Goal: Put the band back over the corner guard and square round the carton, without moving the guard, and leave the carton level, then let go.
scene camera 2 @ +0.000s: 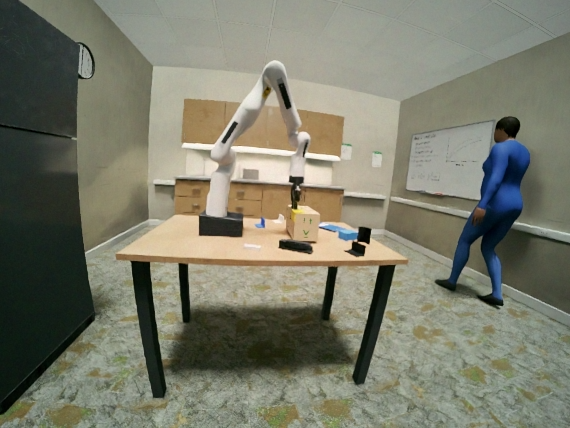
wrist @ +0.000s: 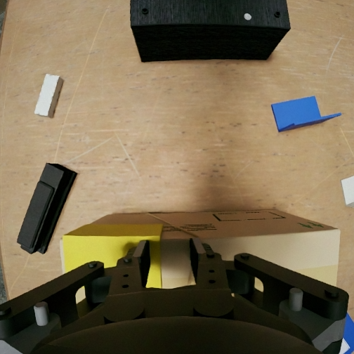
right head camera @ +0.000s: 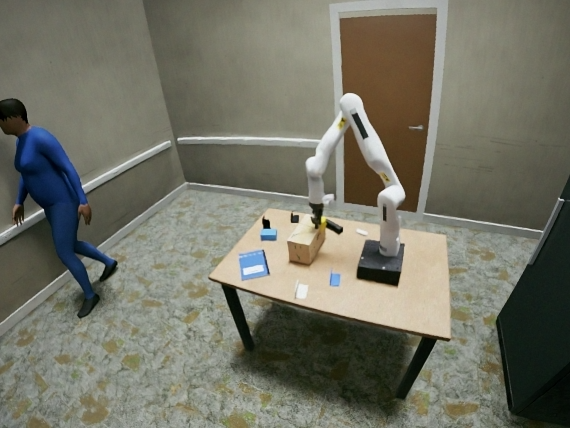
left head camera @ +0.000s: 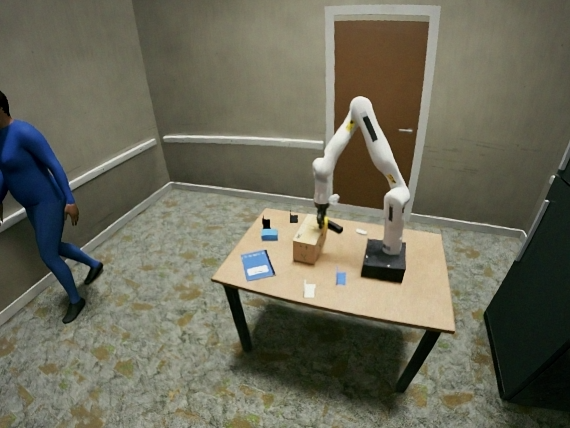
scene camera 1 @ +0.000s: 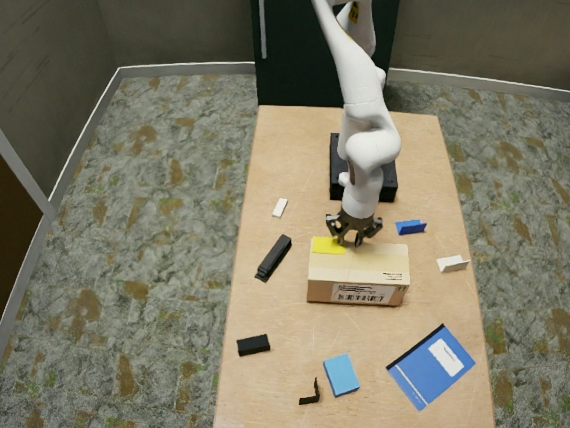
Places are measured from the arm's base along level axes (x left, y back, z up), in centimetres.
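Pixels of known places: gripper, between the fingertips: (scene camera 2: 294, 209) (right head camera: 318, 226) (left head camera: 321, 226) (scene camera 1: 348, 243); arm's base, origin of its link: (scene camera 2: 216, 214) (right head camera: 388, 250) (left head camera: 391, 248).
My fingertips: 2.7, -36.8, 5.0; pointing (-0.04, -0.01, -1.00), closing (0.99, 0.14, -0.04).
Ahead of a thing's pixels: the offset from my fingertips to its top centre, as dx, dy, dz.
The carton {+3.5, -4.4, -0.2} (left head camera: 304, 251) (right head camera: 300, 252) (scene camera 1: 380, 260) (scene camera 2: 306, 230) (wrist: 300, 250) stands on the table and looks level. The yellow corner guard (scene camera 1: 327, 245) (scene camera 2: 297, 214) (wrist: 110, 245) sits over its top edge at one end. The band (wrist: 172, 225) is a thin tan line, slanting across the carton's side facing the robot base, and meets the top edge beside the guard near the right finger in the wrist view. My gripper (left head camera: 320, 226) (right head camera: 316, 225) (scene camera 1: 349, 243) (scene camera 2: 295, 206) (wrist: 169, 250) points down at that edge, fingers partly open, one over the guard, one beyond it. Fingertip contact is hidden.
A black stapler-like object {-19.1, -0.8, -10.0} (scene camera 1: 273, 257) (wrist: 46, 207) and a white block {-21.2, +16.8, -12.7} (scene camera 1: 280, 207) (wrist: 48, 95) lie left of the carton; blue {+18.0, +17.9, -9.5} (scene camera 1: 411, 227) and white {+31.3, +7.4, -9.5} (scene camera 1: 452, 263) brackets lie right. A black block {-18.7, -25.9, -9.5} (scene camera 1: 253, 345), black bracket {-3.1, -35.7, -6.0} (scene camera 1: 311, 399), blue box {+4.0, -29.9, -10.0} (scene camera 1: 341, 375) and notebook {+26.8, -23.8, -13.2} (scene camera 1: 431, 366) lie beyond.
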